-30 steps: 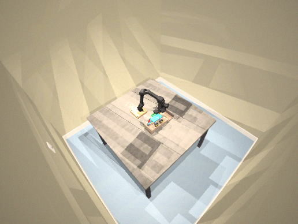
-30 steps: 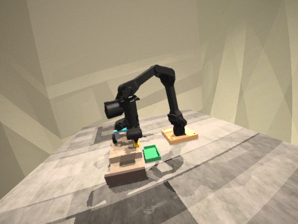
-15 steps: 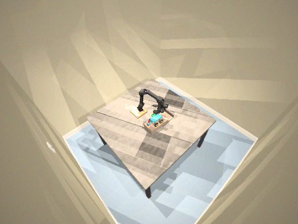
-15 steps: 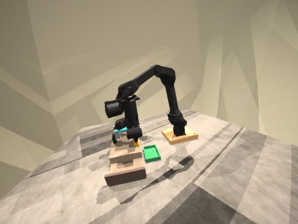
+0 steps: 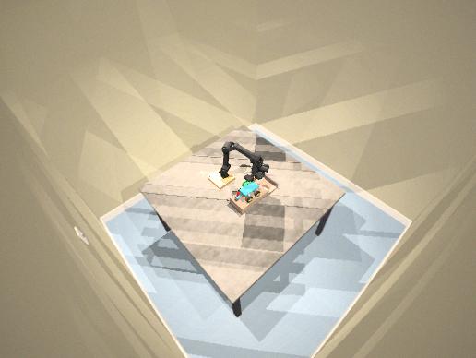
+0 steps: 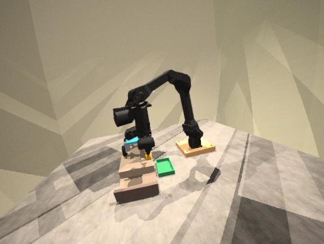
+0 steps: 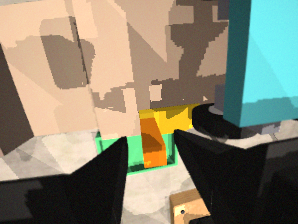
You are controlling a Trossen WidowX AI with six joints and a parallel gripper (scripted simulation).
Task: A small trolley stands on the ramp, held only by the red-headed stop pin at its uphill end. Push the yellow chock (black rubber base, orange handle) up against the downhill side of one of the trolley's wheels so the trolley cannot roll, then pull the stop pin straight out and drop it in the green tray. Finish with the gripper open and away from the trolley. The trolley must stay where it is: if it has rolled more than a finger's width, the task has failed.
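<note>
My gripper tip is 20 mm to the left of the yellow chock and 10 mm above it. From my gripper tip the other things lie so: tan ramp (70 mm ahead, 100 mm to the right, 50 mm below); trolley (70 mm ahead, 100 mm to the right, 20 mm above); green tray (60 mm behind, 100 mm below).
</note>
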